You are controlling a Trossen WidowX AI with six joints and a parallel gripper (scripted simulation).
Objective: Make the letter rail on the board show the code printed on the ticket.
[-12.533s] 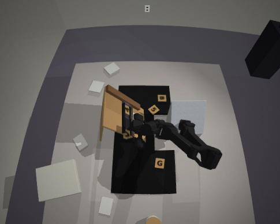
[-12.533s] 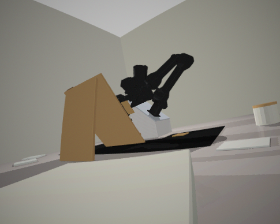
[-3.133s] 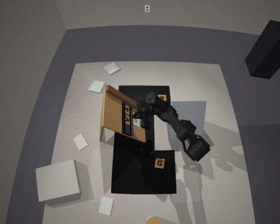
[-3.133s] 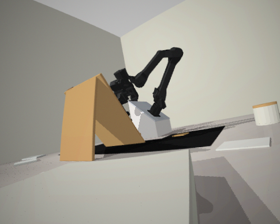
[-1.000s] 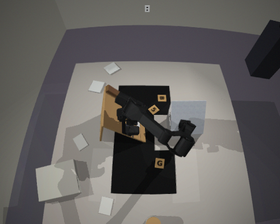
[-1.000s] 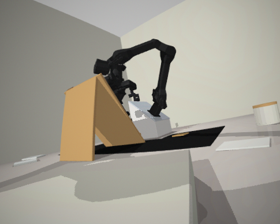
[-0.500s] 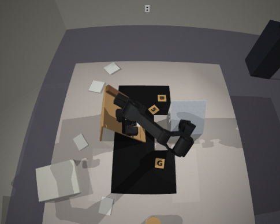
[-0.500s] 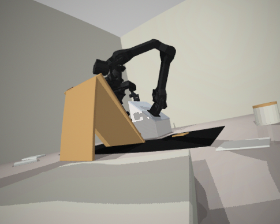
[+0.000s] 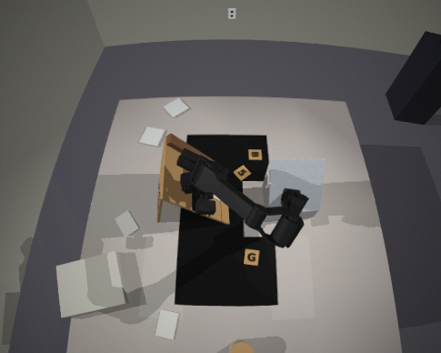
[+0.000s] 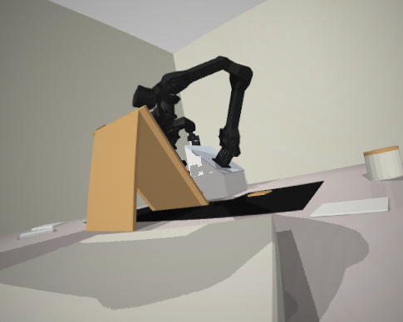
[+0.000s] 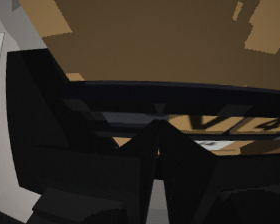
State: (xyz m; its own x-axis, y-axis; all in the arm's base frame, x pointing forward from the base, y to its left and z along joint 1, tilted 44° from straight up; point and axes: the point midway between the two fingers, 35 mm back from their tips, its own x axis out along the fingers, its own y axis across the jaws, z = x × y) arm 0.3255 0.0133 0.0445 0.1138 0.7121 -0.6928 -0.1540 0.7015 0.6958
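Now: the v tile 3 cm to the right of my gripper tip and 1 cm ahead of it. The rest, counted from my gripper tip: black mat: 16 cm below, 12 cm behind, 3 cm to the right; white ticket: 8 cm to the right, 8 cm below, 3 cm behind; tile marked 4: 10 cm to the right, 2 cm ahead.
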